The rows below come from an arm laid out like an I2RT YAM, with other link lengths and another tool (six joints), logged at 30 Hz.
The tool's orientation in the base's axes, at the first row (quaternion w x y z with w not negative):
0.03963 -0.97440 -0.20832 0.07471
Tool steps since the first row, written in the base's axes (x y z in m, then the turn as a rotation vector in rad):
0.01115 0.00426 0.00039 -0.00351 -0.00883 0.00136
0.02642 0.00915 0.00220 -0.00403 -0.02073 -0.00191
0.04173 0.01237 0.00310 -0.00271 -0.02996 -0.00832
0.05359 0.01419 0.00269 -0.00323 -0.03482 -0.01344
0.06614 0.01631 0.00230 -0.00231 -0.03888 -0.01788
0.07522 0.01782 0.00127 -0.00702 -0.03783 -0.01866
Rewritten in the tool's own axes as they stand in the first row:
0.01176 0.00054 -0.00200 -0.00698 0.00648 -0.00118
0.02732 0.00200 -0.00603 -0.01193 0.01746 0.00158
0.04234 0.00510 -0.00925 -0.01371 0.02708 0.00726
0.05384 0.00823 -0.01068 -0.01552 0.03185 0.01217
0.06608 0.01137 -0.01224 -0.01579 0.03640 0.01621
0.07503 0.01374 -0.01262 -0.01951 0.03364 0.01779

